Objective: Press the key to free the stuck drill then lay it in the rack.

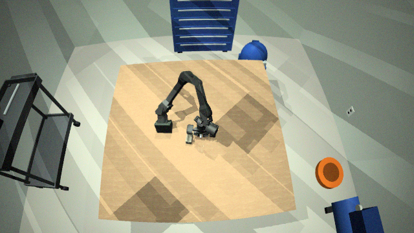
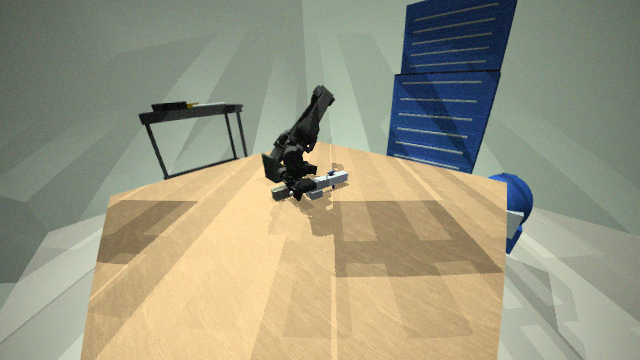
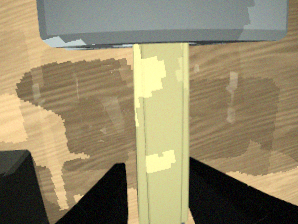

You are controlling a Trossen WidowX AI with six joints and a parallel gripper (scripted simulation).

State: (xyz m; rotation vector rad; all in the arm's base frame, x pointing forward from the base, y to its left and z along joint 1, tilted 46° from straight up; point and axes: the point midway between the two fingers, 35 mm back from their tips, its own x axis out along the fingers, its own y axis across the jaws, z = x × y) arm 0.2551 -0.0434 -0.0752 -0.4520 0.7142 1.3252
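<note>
My gripper tip is now 1 cm short of the drill, 4 cm to the right of it and 3 cm below it. Round my gripper tip: rack 8 cm behind, 1 cm to the right, 1 cm above; key 3 cm ahead, 16 cm to the left, 4 cm above; light grey block 3 cm ahead, 14 cm to the left, 2 cm above.
</note>
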